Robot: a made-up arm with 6 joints. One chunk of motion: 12 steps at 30 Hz.
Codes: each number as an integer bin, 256 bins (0 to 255) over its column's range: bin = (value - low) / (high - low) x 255, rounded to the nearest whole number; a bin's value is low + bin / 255 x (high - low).
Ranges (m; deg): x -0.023..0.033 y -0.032..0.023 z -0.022..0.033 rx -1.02..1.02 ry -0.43..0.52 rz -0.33..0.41
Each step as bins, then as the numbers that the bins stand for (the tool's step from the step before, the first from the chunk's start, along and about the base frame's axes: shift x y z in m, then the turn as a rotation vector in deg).
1 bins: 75 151 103 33 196 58
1 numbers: -0.00653 0.00057 0.00022 -0.756 0.300 -0.162
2 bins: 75 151 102 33 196 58
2 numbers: -0.00653 0.00057 0.00000 -0.756 0.300 -0.162
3 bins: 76 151 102 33 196 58
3 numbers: -0.00631 0.00057 0.00000 -0.756 0.300 -0.162
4 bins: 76 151 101 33 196 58
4 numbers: -0.00631 0.00057 -0.00022 -0.756 0.300 -0.162
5 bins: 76 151 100 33 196 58
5 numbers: -0.00631 0.00057 -0.00043 -0.756 0.300 -0.162
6 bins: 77 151 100 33 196 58
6 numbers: -0.00609 0.00057 -0.00043 -0.756 0.300 -0.162
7 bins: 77 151 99 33 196 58
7 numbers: -0.00609 0.00057 -0.00065 -0.756 0.300 -0.162
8 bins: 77 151 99 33 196 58
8 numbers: -0.00609 0.00057 -0.00065 -0.756 0.300 -0.162
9 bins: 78 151 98 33 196 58
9 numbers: -0.00587 0.00057 -0.00086 -0.756 0.300 -0.162
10 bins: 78 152 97 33 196 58
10 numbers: -0.00587 0.00078 -0.00108 -0.756 0.300 -0.162
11 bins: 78 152 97 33 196 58
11 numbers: -0.00587 0.00078 -0.00108 -0.756 0.300 -0.162
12 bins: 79 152 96 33 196 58
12 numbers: -0.00565 0.00078 -0.00129 -0.756 0.300 -0.162
